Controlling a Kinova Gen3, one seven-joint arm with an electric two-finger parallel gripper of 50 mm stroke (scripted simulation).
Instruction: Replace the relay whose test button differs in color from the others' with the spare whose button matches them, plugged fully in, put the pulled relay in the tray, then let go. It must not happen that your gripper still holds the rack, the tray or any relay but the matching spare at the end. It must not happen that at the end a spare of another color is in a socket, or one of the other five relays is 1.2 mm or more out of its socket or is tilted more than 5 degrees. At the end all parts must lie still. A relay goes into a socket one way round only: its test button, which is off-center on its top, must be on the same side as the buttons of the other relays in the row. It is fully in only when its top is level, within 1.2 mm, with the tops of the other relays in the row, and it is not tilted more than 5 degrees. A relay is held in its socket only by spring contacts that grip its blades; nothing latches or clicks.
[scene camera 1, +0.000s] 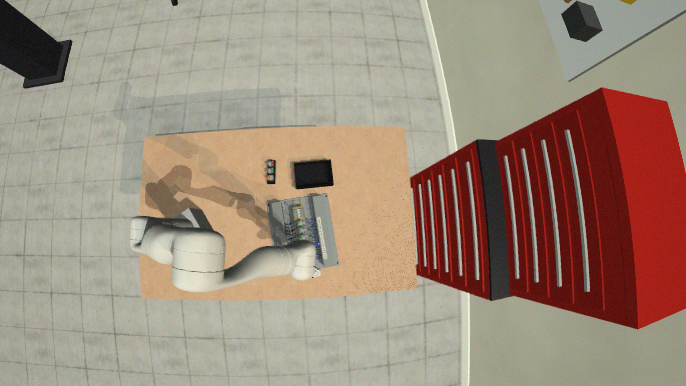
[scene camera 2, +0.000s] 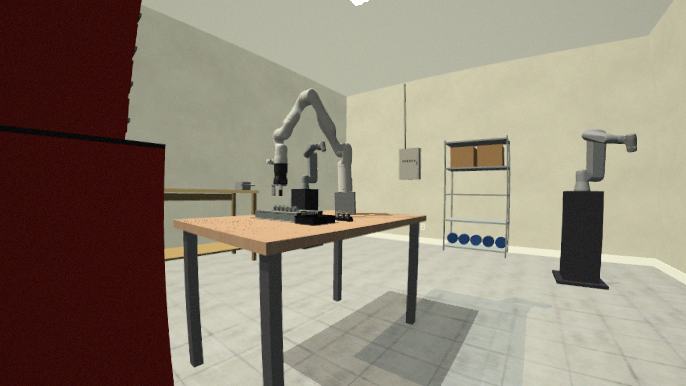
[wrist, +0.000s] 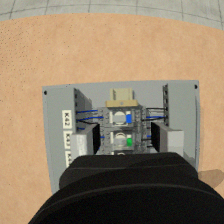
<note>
The pictures show: the gripper and a black tray.
</note>
